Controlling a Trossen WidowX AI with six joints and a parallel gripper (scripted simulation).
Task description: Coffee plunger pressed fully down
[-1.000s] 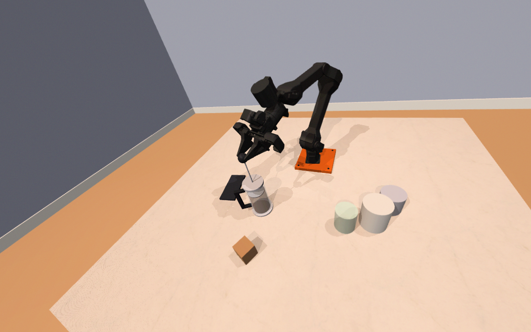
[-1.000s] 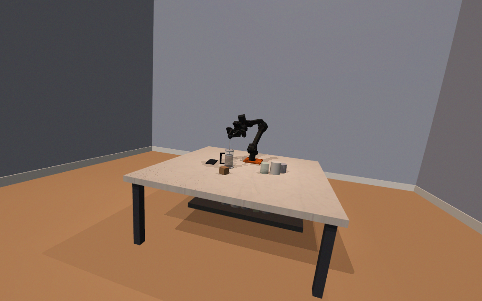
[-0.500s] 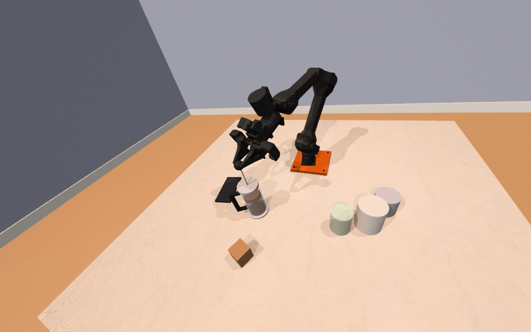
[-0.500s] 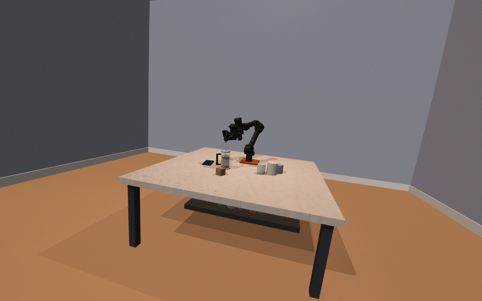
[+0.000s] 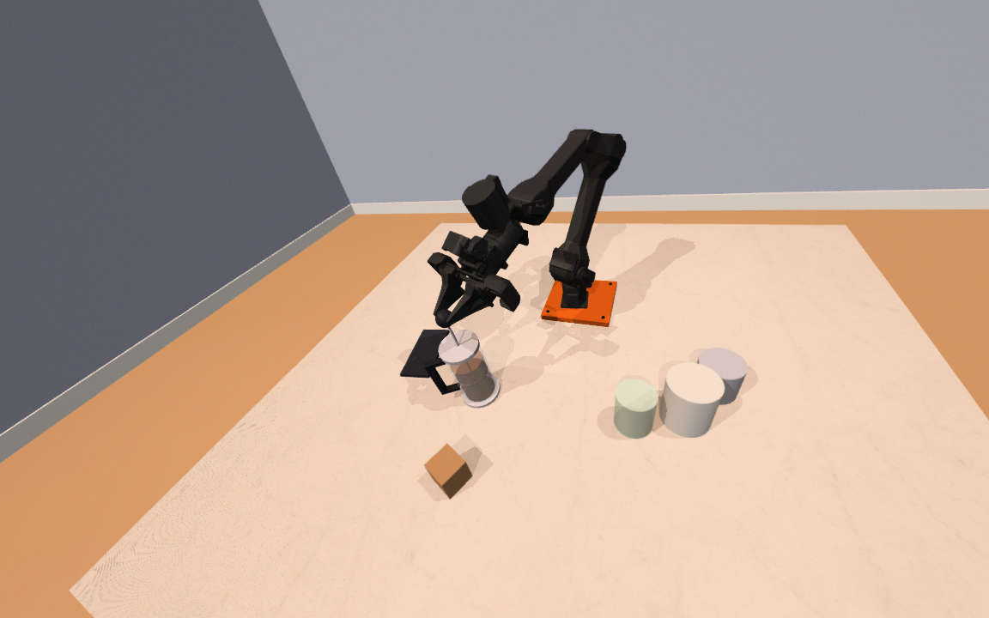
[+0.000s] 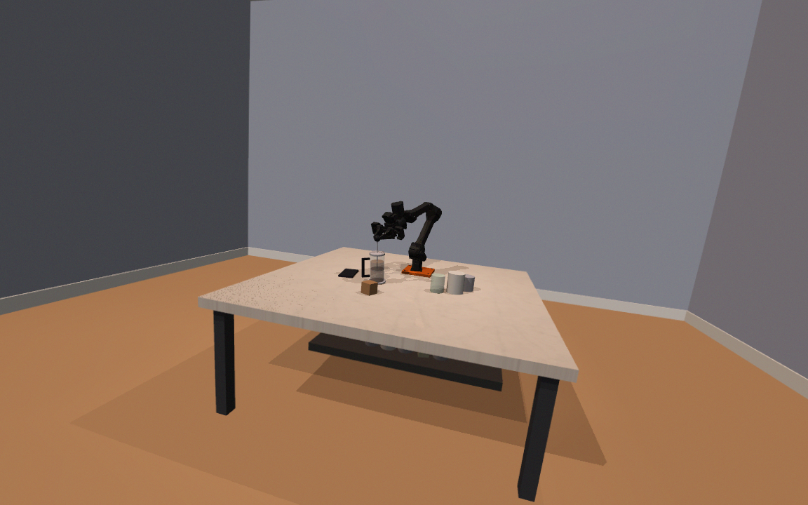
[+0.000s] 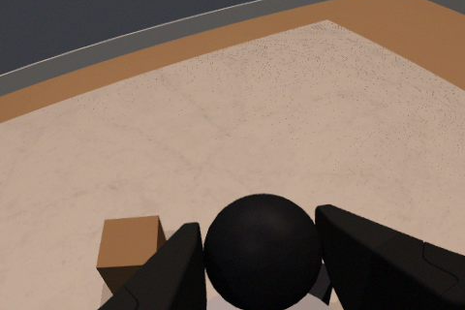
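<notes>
Right now the glass coffee press is 11 cm below my gripper tip, 1 cm to the right of it and 1 cm behind it. Also, from my gripper tip: black flat pad (22 cm below, 16 cm to the right, 12 cm behind); brown cube (20 cm below, 16 cm ahead, 2 cm to the left).
</notes>
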